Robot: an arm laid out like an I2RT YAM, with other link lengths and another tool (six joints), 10 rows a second.
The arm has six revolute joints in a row. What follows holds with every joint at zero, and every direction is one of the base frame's. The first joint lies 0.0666 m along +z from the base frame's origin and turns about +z. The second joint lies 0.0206 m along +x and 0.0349 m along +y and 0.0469 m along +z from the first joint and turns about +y. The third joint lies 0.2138 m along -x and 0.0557 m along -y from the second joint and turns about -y. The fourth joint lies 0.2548 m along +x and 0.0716 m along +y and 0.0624 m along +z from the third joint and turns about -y. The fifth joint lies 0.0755 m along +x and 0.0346 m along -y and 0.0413 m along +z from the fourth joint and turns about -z. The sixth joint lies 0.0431 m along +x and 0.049 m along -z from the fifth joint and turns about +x. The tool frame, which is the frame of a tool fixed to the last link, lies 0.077 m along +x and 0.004 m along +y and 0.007 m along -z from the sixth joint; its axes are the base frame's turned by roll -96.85, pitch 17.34 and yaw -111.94 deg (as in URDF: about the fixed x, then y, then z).
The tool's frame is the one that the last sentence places.
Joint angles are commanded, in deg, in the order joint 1, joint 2, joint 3, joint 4, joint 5, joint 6. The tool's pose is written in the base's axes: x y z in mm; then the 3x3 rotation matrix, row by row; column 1 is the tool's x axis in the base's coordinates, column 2 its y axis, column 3 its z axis. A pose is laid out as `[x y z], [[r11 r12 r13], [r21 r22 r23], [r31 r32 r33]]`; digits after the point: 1 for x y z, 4 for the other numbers.
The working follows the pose.
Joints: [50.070 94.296 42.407 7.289 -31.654 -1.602]
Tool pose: [166.4 327.2 30.8], [[0.6791 -0.6920 0.2449], [-0.6651 -0.4390 0.6041], [-0.3105 -0.5731 -0.7584]]
Where each joint sits with the arm in this pose, in the base's axes (m; each line is computed from the numbers above, not from the rounded line before):
joint 1: 0.0000 0.0000 0.0666
joint 2: -0.0135 0.0382 0.1135
joint 3: 0.0395 0.0147 0.3267
joint 4: 0.1170 0.2189 0.1647
joint 5: 0.1966 0.2602 0.1411
joint 6: 0.1740 0.2683 0.0805
the tool: 0.1664 0.3272 0.0308

